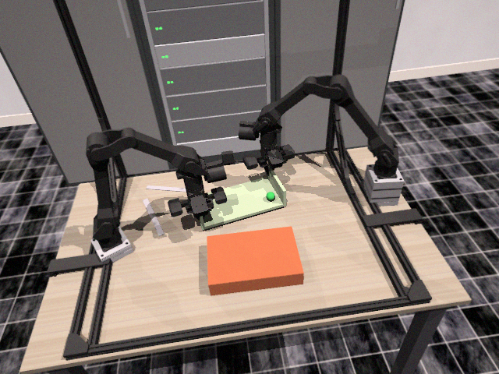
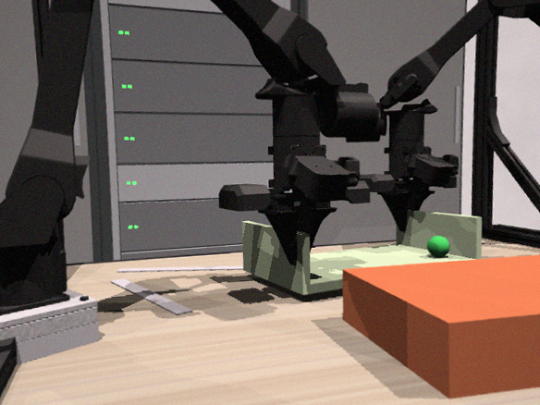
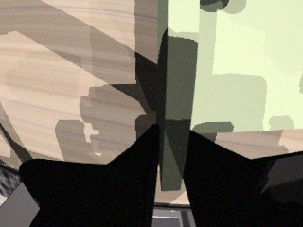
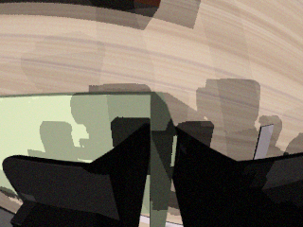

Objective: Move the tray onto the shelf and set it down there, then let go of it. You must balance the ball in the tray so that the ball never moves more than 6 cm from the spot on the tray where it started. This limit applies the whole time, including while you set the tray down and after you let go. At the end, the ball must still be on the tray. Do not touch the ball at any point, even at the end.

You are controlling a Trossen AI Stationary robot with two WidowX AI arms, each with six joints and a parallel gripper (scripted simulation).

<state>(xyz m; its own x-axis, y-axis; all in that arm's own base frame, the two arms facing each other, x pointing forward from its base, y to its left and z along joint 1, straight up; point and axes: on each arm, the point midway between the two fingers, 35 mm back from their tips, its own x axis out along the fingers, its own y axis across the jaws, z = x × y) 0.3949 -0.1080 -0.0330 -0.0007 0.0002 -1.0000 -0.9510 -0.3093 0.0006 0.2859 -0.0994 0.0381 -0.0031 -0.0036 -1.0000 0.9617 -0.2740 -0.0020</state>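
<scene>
Now: the green ball 11 cm ahead of my left hand, 3 cm to the right of it and 4 cm below it. The rest, counted from my left hand: shelf (36 cm ahead, 15 cm to the right, 3 cm below); then pale green tray (8 cm ahead, 14 cm to the right, 5 cm below).
</scene>
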